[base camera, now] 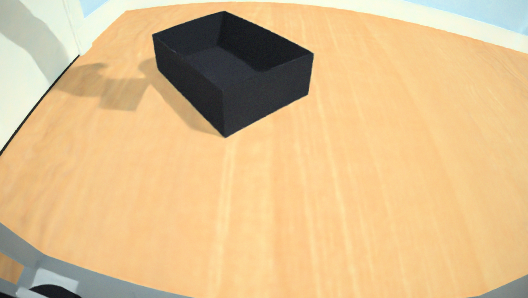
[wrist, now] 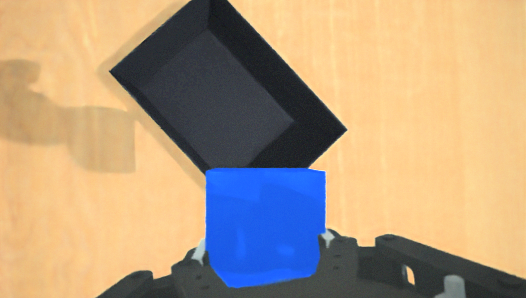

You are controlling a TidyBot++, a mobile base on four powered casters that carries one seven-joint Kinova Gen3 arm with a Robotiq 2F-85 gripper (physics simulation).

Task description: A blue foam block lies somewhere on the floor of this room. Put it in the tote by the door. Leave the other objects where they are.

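Frame: origin at the arm's base, x left, y ahead, z down, level; metres.
Seen in the pictures: gripper, fingertip midpoint: (wrist: 262, 246).
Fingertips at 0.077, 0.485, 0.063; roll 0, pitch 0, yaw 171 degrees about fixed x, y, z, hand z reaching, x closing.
Observation:
Pixels of each thing's top centre, then the offset from my fingertips to it, as dx, dy, dz. Level surfaces: height alone.
- blue foam block at its top centre: (wrist: 266, 261) +0.000, +0.001, -0.027
- black tote at its top centre: (wrist: 229, 100) (base camera: 223, 38) +0.039, +0.135, +0.234
- wooden floor at its surface level: dz +0.334
The blue foam block (wrist: 265, 215) is held between the fingers of my gripper (wrist: 262, 246) in the wrist view. My gripper is shut on it. The black tote (base camera: 265, 95) (wrist: 215, 85) stands open-topped on the floor, in the upper middle of the base camera view. In the wrist view the block covers the tote's near corner, and the rest of the tote lies beyond the block. How high the block hangs above the tote is hard to tell. The gripper and the block do not show in the base camera view.
The white door (base camera: 30, 65) is at the left in the base camera view, with a pale baseboard (base camera: 440, 25) and blue wall along the back. A shadow of the arm falls on the wooden floor (base camera: 300, 200) (wrist: 425, 150) left of the tote. Grey base edges show at the bottom.

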